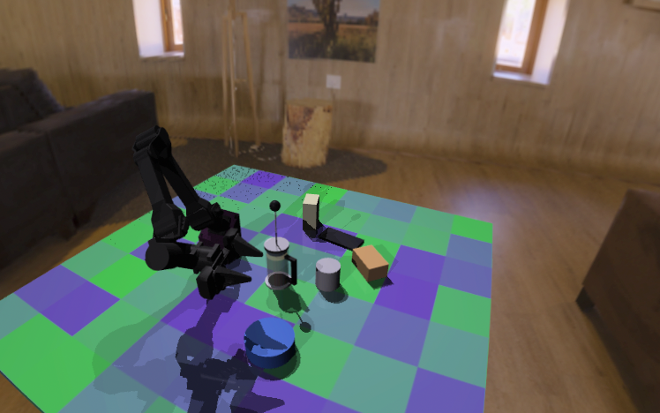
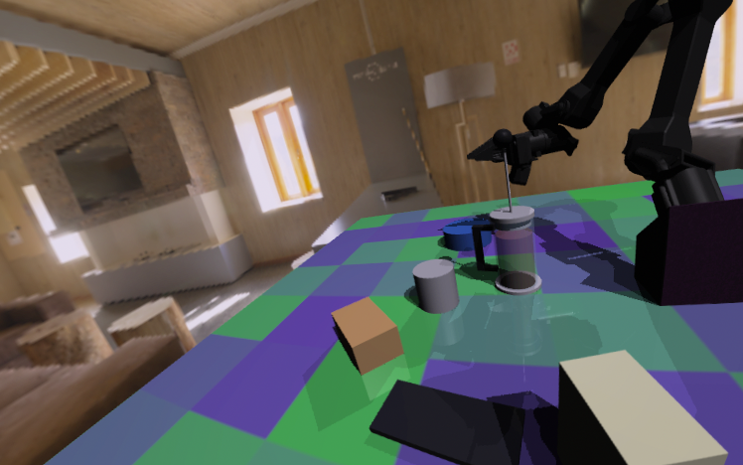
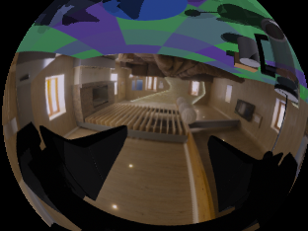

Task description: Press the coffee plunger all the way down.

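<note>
Right now my gripper tip is 190 mm to the right of the glass coffee press, 90 mm above it and 40 mm past it. From my gripper tip the other things lie so: blue round tub (200 mm below, 40 mm to the right, 40 mm ahead); tan box (360 mm to the left, 190 mm below, 180 mm ahead).
</note>
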